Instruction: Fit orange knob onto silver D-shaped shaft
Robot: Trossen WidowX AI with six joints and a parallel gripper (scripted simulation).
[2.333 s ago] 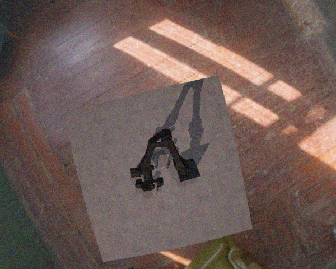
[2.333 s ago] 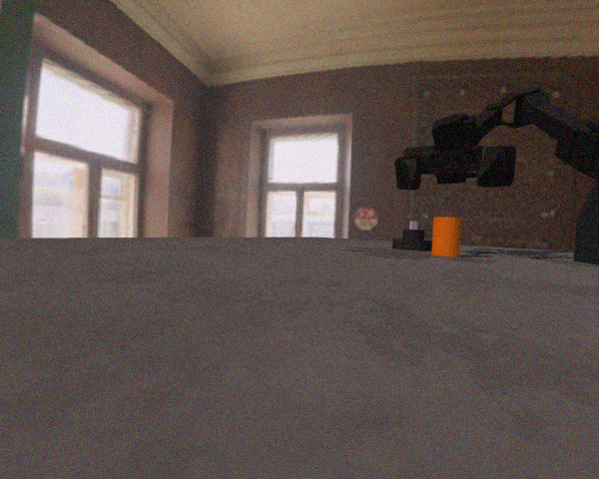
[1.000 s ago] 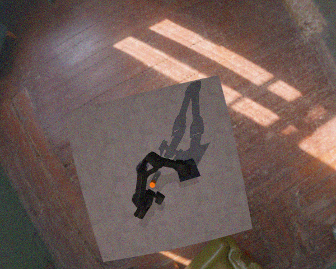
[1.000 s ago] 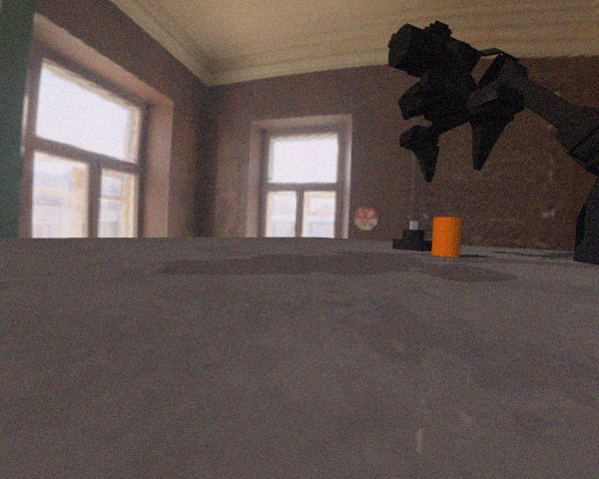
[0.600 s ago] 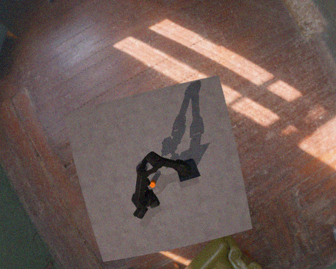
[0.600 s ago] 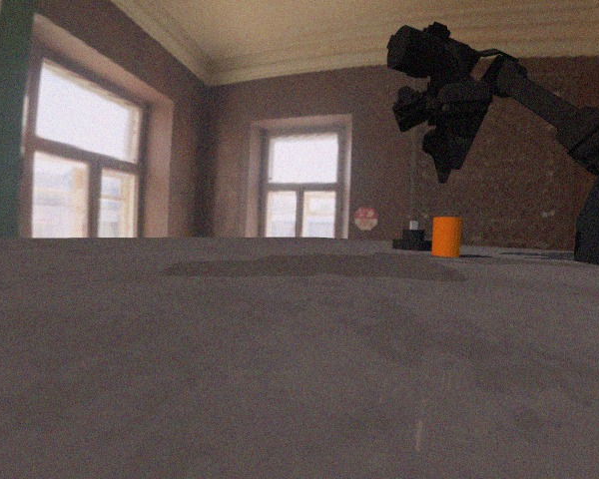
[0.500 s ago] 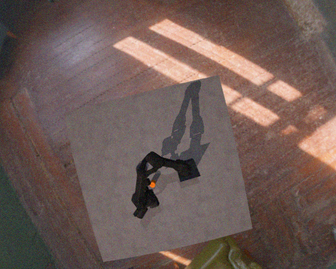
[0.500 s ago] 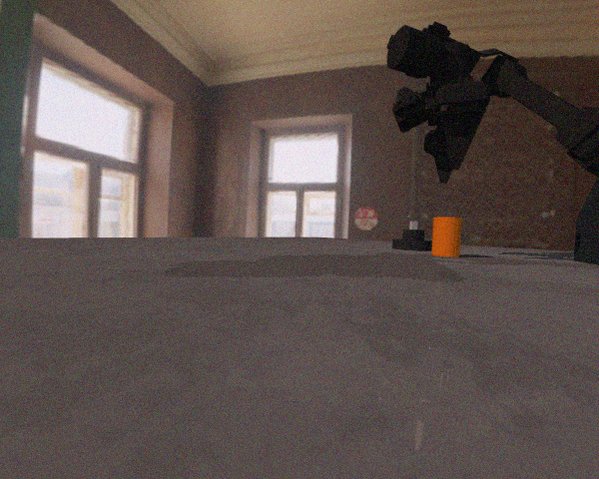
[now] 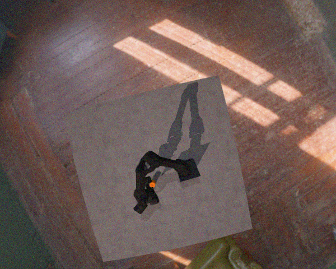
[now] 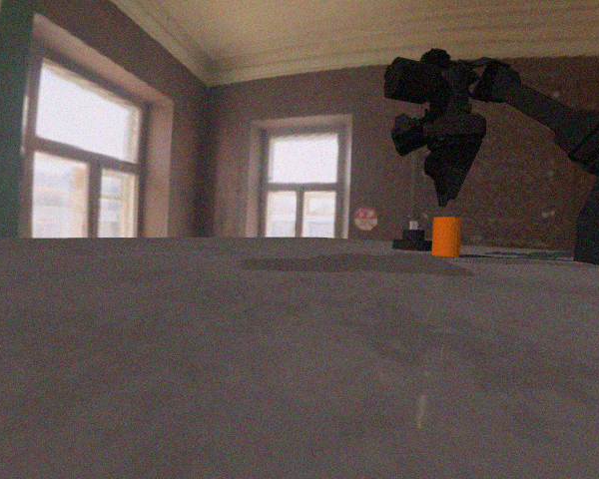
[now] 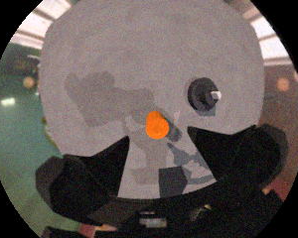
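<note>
The orange knob lies 40 mm below my gripper tip. Round my gripper tip: round pedestal (50 mm ahead, 130 mm to the right, 50 mm below).
</note>
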